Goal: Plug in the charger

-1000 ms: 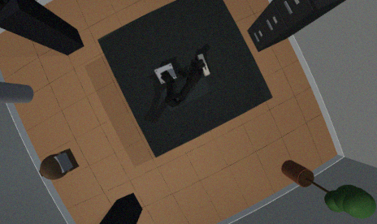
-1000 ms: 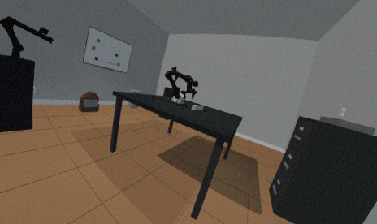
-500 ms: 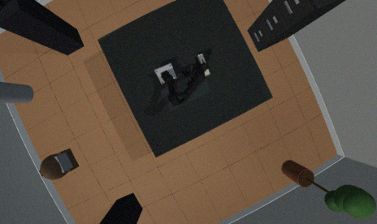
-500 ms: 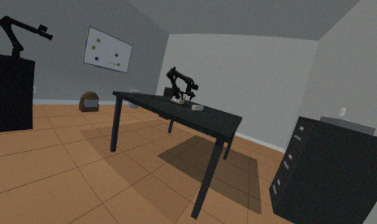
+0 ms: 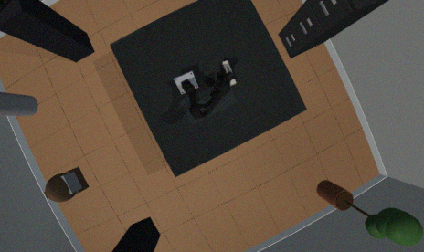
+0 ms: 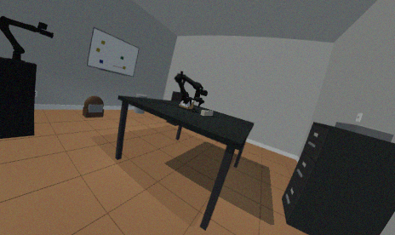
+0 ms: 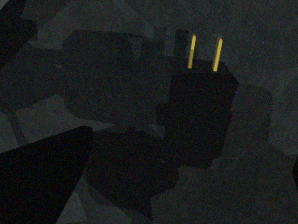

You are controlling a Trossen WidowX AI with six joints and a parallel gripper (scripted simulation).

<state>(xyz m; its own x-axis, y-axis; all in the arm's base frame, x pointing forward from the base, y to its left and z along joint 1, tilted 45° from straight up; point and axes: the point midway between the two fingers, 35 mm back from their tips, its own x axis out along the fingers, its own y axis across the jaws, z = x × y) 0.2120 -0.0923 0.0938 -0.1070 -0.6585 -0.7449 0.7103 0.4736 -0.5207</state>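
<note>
Now: the black two-prong charger 40 mm below my gripper tip, 10 mm to the right of it and 10 mm ahead of it.
</note>
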